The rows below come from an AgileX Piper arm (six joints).
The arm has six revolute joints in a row. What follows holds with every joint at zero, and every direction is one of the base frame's.
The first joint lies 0.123 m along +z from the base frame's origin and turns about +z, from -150 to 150 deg.
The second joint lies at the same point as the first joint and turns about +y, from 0 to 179.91 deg.
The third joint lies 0.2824 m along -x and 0.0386 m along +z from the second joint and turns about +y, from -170 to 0 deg.
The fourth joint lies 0.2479 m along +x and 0.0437 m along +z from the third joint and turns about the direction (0.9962, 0, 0.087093), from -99.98 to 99.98 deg.
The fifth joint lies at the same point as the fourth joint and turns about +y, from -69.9 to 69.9 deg.
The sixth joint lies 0.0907 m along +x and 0.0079 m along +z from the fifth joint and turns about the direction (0.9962, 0, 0.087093), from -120 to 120 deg.
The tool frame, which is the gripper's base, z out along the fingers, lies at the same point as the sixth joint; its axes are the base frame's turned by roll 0, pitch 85.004 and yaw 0 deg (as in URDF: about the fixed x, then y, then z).
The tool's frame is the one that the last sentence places.
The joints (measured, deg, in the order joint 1, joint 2, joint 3, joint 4, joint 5, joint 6), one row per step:
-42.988, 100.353, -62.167, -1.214, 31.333, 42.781
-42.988, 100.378, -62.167, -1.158, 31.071, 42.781
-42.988, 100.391, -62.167, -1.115, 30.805, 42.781
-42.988, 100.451, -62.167, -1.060, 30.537, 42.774
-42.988, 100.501, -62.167, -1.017, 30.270, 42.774
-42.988, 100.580, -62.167, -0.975, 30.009, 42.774
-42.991, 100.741, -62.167, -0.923, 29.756, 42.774
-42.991, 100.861, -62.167, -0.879, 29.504, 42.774
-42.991, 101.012, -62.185, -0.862, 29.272, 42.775
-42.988, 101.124, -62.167, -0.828, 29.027, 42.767
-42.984, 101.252, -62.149, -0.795, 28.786, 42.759
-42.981, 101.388, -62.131, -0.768, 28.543, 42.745
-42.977, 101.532, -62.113, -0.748, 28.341, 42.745
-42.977, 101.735, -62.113, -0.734, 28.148, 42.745
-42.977, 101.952, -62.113, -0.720, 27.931, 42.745
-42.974, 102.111, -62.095, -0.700, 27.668, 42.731
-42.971, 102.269, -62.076, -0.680, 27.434, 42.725
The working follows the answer.
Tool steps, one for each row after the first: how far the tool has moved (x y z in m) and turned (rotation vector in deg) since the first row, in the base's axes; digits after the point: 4 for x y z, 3 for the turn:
0.0003, -0.0002, 0.0000, -0.125, -0.207, -0.026
0.0007, -0.0005, 0.0001, -0.269, -0.419, -0.045
0.0010, -0.0007, -0.0001, -0.377, -0.602, -0.065
0.0014, -0.0010, -0.0002, -0.497, -0.787, -0.084
0.0017, -0.0013, -0.0005, -0.594, -0.946, -0.104
0.0022, -0.0017, -0.0013, -0.623, -1.044, -0.132
0.0026, -0.0020, -0.0018, -0.685, -1.167, -0.153
0.0030, -0.0024, -0.0025, -0.740, -1.251, -0.161
0.0033, -0.0026, -0.0031, -0.799, -1.353, -0.167
0.0037, -0.0028, -0.0038, -0.845, -1.440, -0.171
0.0040, -0.0031, -0.0046, -0.892, -1.517, -0.168
0.0043, -0.0033, -0.0054, -0.906, -1.559, -0.173
0.0047, -0.0037, -0.0065, -0.890, -1.560, -0.179
0.0051, -0.0040, -0.0077, -0.881, -1.569, -0.185
0.0055, -0.0043, -0.0086, -0.930, -1.640, -0.179
0.0058, -0.0046, -0.0095, -0.958, -1.692, -0.179

Tool pose at each row, in the base's axes (x y z in m, rotation vector in deg; rounded; the steps above come from the unrounded poses):
0.2551, -0.2392, 0.1928, 104.268, 114.039, -1.230
0.2555, -0.2394, 0.1928, 104.147, 113.829, -1.173
0.2558, -0.2397, 0.1929, 104.006, 113.616, -1.128
0.2562, -0.2399, 0.1927, 103.896, 113.434, -1.074
0.2565, -0.2402, 0.1926, 103.779, 113.247, -1.030
0.2569, -0.2405, 0.1923, 103.685, 113.087, -0.987
0.2573, -0.2409, 0.1915, 103.662, 112.984, -0.936
0.2577, -0.2412, 0.1909, 103.603, 112.859, -0.891
0.2581, -0.2415, 0.1902, 103.547, 112.775, -0.872
0.2585, -0.2418, 0.1896, 103.482, 112.679, -0.839
0.2588, -0.2420, 0.1889, 103.429, 112.599, -0.807
0.2592, -0.2423, 0.1882, 103.370, 112.532, -0.783
0.2595, -0.2425, 0.1874, 103.353, 112.494, -0.761
0.2598, -0.2429, 0.1862, 103.368, 112.494, -0.745
0.2603, -0.2432, 0.1851, 103.377, 112.486, -0.730
0.2606, -0.2435, 0.1842, 103.315, 112.426, -0.712
0.2610, -0.2438, 0.1833, 103.281, 112.379, -0.692

